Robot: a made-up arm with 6 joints.
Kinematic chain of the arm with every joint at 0, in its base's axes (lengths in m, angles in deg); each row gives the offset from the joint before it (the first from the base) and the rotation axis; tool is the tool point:
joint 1: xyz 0 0 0.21 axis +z
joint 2: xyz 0 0.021 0 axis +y
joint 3: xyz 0 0 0.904 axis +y
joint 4: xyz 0 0 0.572 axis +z
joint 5: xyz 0 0 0 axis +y
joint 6: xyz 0 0 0.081 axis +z
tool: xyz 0 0 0
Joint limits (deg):
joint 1: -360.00..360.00
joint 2: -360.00..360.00
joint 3: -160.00..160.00
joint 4: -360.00..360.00
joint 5: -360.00..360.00
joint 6: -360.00..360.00
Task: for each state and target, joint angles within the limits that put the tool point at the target. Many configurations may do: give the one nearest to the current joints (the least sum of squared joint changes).
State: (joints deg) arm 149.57 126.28 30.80 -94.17 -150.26 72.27
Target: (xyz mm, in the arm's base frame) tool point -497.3 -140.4 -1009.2
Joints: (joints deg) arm 188.41 142.36 41.70 -94.86 -145.95 72.27
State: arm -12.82 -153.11 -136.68 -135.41 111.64 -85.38
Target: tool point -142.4 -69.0 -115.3
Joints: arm 17.07 -132.06 -160.00 -145.80 82.65 -85.38
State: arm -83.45 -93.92 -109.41 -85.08 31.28 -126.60
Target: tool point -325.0 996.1 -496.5
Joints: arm -72.98 -95.17 -72.03 -82.78 29.99 -126.60
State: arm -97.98 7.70 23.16 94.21 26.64 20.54
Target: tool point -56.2 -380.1 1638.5
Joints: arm -107.04 0.37 35.32 93.57 26.95 20.54
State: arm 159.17 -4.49 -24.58 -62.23 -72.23 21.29
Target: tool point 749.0 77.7 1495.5
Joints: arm 192.38 -21.60 -18.14 -61.23 -63.79 21.29
